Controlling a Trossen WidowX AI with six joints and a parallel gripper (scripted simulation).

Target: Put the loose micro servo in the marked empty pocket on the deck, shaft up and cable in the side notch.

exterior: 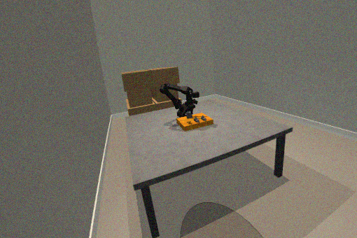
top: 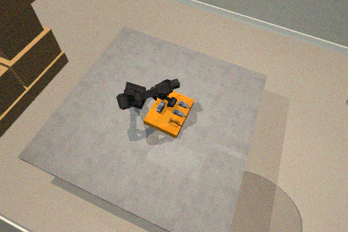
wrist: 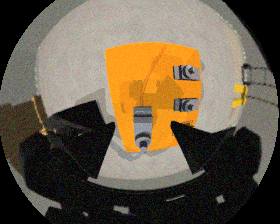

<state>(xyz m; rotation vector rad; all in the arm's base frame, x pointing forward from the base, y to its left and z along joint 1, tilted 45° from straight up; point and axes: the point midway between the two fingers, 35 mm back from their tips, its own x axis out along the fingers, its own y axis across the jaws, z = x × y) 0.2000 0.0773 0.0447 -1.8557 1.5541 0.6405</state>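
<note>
My gripper tip is now 80 mm above the orange deck, 10 mm to the right of it and 10 mm short of it.
</note>
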